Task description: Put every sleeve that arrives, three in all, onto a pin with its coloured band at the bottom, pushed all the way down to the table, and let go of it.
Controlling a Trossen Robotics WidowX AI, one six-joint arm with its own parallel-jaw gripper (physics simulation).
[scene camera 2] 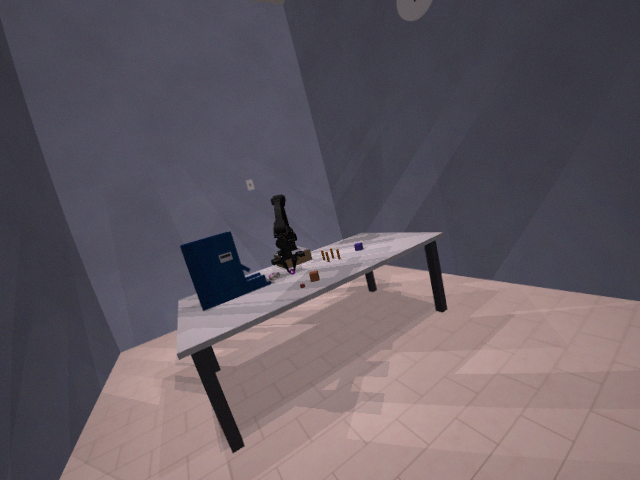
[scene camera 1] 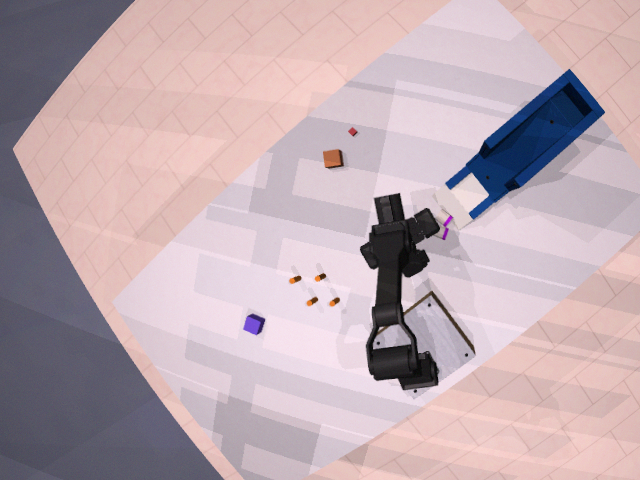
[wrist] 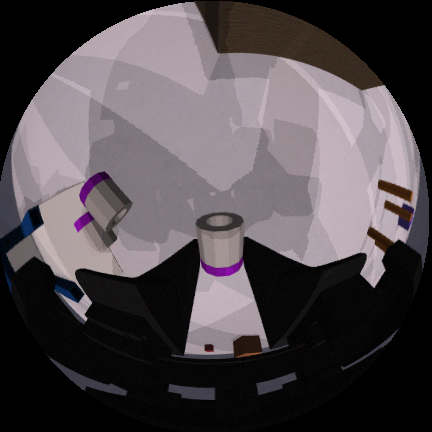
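Observation:
My gripper [wrist: 220, 243] [scene camera 2: 292, 265] is shut on a pale grey sleeve [wrist: 220, 245] with a purple band. Its plain open end faces the wrist camera and its banded end points towards the small cubes. It is low at the table; whether it touches is unclear. In scene camera 1 the arm hides it. A second sleeve [wrist: 112, 202] lies on its side by the chute's white lip, and a third sleeve [wrist: 97, 233] lies close against it, partly hidden. Several upright orange pins [scene camera 1: 312, 301] [scene camera 2: 331, 253] [wrist: 395, 191] stand bare in a group.
The blue chute [scene camera 1: 540, 170] [scene camera 2: 211, 271] has a white lip [scene camera 1: 453, 206] [wrist: 60, 227]. An orange-brown cube [scene camera 1: 332, 158] [scene camera 2: 314, 275] [wrist: 247, 345] and a small red cube [scene camera 1: 352, 131] [wrist: 209, 348] lie on one side. A purple cube [scene camera 1: 253, 324] [scene camera 2: 358, 246] is beyond the pins. A wood-edged block [scene camera 1: 447, 335] [wrist: 280, 40] is near the arm's base.

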